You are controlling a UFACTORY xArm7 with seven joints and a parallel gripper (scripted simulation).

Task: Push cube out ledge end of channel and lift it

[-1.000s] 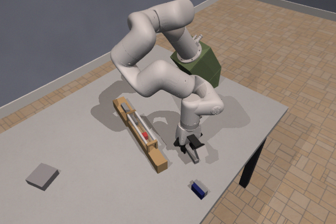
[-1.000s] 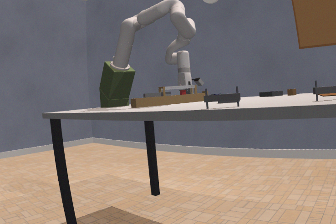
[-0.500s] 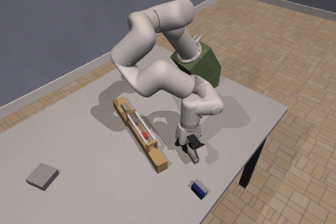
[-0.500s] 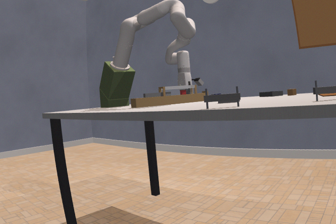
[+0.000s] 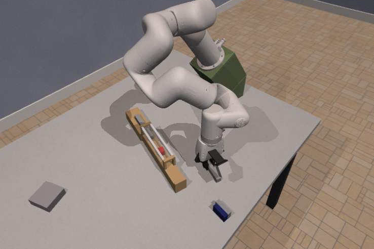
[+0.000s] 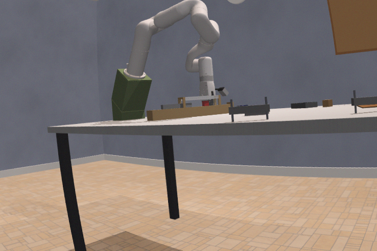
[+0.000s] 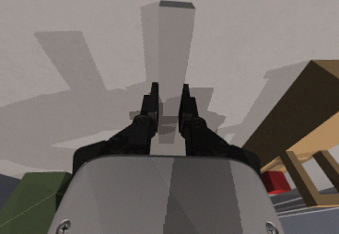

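Now: the wooden channel 170 mm to the right of my hand, 120 mm ahead of it and 30 mm above it. Round my hand: brown cube 640 mm ahead, 150 mm to the left, 10 mm below; flat grey block 520 mm ahead, 270 mm to the right, 10 mm below; blue block 170 mm to the left, 100 mm ahead, 10 mm below.
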